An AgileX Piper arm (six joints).
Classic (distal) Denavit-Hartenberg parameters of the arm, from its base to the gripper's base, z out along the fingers. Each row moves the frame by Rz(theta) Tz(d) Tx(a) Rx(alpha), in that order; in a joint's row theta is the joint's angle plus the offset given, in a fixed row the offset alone. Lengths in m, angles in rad.
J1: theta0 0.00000  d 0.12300  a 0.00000  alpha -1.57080
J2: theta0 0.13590  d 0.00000  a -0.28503  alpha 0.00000
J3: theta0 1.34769  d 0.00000  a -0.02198  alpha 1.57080
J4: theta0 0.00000  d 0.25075  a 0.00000  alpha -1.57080
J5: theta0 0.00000  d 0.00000  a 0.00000  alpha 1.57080
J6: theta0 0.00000  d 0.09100  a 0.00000  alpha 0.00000
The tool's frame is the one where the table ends.
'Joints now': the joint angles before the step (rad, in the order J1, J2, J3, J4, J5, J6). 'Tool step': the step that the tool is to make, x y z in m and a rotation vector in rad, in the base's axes. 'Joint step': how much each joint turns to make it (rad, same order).
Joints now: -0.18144, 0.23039, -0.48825, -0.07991, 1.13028, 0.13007
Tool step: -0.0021, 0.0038, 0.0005, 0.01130, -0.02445, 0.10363
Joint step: 0.10387, -0.02247, -0.00002, 0.01090, 0.00010, 0.00579
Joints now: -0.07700, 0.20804, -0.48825, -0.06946, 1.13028, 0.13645
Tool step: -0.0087, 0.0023, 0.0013, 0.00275, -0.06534, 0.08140
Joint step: 0.07896, -0.06409, -0.00020, 0.00584, -0.00089, -0.00022
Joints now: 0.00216, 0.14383, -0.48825, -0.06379, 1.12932, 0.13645
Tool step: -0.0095, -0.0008, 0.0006, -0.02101, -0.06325, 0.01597
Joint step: 0.01075, -0.06511, -0.00002, -0.01008, 0.00105, -0.01591
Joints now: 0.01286, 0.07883, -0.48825, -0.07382, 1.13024, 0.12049
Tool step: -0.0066, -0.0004, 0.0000, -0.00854, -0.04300, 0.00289
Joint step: 0.00073, -0.04469, -0.00007, -0.00377, 0.00138, -0.00720
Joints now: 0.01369, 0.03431, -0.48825, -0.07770, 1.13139, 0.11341
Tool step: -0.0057, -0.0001, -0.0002, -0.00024, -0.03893, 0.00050
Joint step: 0.00026, -0.03911, 0.00004, -0.00024, 0.00010, -0.00069
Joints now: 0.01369, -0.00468, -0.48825, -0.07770, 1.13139, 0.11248
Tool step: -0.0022, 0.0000, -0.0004, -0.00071, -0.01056, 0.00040
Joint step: -0.00045, -0.01406, 0.00006, 0.00044, 0.00336, -0.00159
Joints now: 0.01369, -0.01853, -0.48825, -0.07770, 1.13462, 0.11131
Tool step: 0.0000, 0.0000, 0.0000, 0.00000, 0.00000, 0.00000
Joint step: 0.00000, 0.00000, 0.00000, 0.00000, 0.00000, 0.00000
